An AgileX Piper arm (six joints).
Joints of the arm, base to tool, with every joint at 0 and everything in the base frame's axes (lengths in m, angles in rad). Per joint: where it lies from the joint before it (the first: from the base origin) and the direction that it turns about. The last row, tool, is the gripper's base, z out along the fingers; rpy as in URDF.
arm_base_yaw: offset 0 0 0.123 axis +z
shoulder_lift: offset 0 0 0 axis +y
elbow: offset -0.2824 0 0.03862 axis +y
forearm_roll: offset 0.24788 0 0.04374 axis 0.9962 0 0.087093
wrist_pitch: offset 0 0 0 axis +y
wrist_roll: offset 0.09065 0 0.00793 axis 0.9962 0 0.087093
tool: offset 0 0 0 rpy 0 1.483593 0
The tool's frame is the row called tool.
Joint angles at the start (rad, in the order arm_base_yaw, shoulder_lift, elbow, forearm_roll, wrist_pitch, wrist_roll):
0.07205, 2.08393, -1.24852, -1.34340, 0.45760, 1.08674
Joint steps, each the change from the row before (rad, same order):
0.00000, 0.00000, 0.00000, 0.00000, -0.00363, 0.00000
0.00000, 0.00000, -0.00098, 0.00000, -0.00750, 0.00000
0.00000, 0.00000, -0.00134, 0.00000, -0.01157, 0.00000
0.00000, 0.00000, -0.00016, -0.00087, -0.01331, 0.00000
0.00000, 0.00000, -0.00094, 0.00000, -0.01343, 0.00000
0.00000, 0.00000, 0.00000, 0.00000, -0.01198, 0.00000
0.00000, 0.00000, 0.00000, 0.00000, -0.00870, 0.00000
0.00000, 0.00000, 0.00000, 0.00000, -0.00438, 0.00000
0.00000, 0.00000, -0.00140, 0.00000, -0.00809, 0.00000
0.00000, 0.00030, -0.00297, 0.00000, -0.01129, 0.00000
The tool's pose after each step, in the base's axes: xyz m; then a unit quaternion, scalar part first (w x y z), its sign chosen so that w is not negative. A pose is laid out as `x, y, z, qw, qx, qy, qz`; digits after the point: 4 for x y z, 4 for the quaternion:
0.4265, -0.0082, 0.1334, 0.3231, -0.0630, 0.9154, -0.2317
0.4270, -0.0076, 0.1335, 0.3249, -0.0643, 0.9155, -0.2286
0.4277, -0.0066, 0.1337, 0.3276, -0.0664, 0.9155, -0.2237
0.4282, -0.0055, 0.1336, 0.3302, -0.0694, 0.9157, -0.2183
0.4289, -0.0043, 0.1337, 0.3331, -0.0719, 0.9158, -0.2126
0.4293, -0.0033, 0.1336, 0.3352, -0.0743, 0.9160, -0.2076
0.4296, -0.0026, 0.1335, 0.3368, -0.0760, 0.9161, -0.2039
0.4297, -0.0022, 0.1334, 0.3376, -0.0769, 0.9161, -0.2021
0.4302, -0.0015, 0.1337, 0.3397, -0.0783, 0.9160, -0.1986
0.4312, -0.0005, 0.1343, 0.3429, -0.0802, 0.9156, -0.1939

